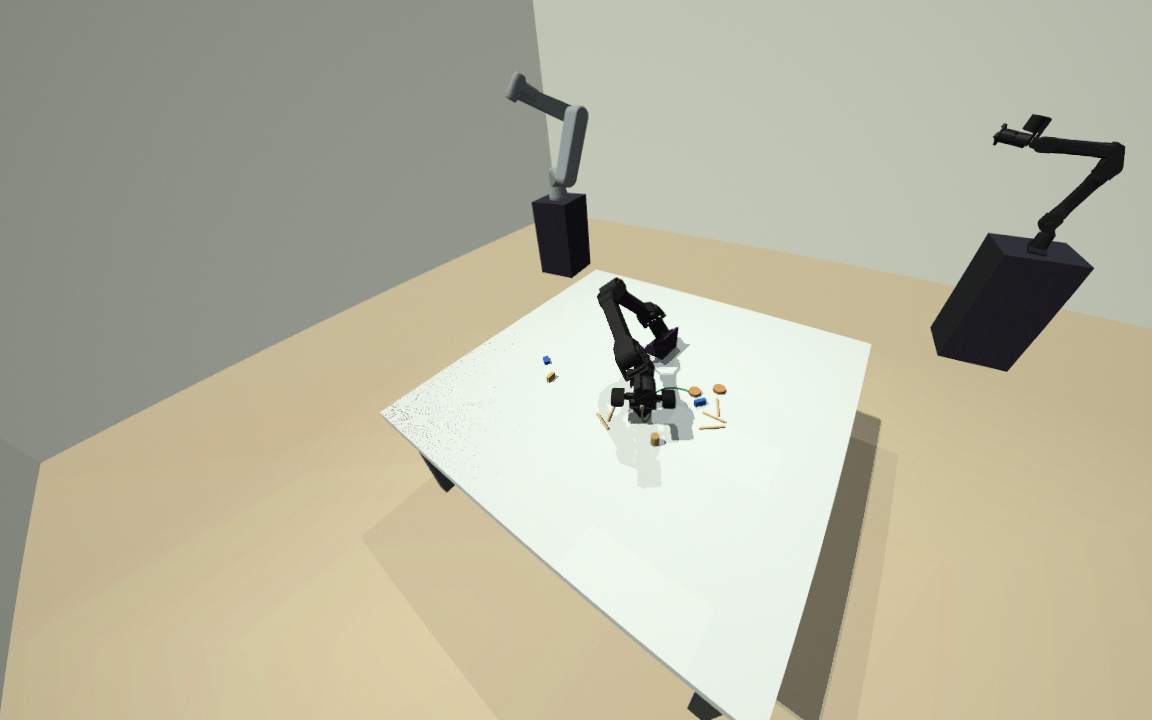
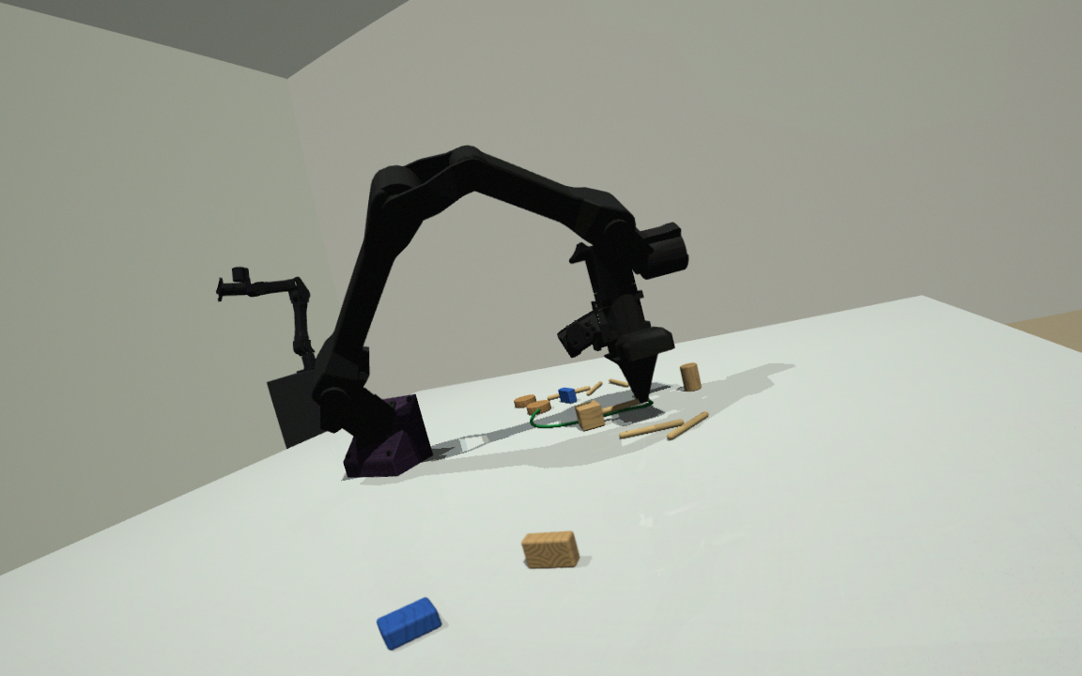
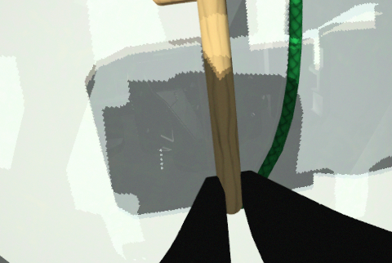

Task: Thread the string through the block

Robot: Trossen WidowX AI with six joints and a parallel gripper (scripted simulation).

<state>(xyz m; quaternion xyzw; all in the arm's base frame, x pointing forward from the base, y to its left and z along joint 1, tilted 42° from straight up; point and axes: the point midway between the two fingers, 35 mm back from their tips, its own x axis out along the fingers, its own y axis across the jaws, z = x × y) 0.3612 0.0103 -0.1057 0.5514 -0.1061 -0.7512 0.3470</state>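
Right now the small wooden cube is 7 cm behind my gripper tip and 3 cm to the right of it. Round my gripper tip: wooden cylinder (7 cm to the left, 6 cm ahead); then thin wooden stick (1 cm to the right, 1 cm behind).
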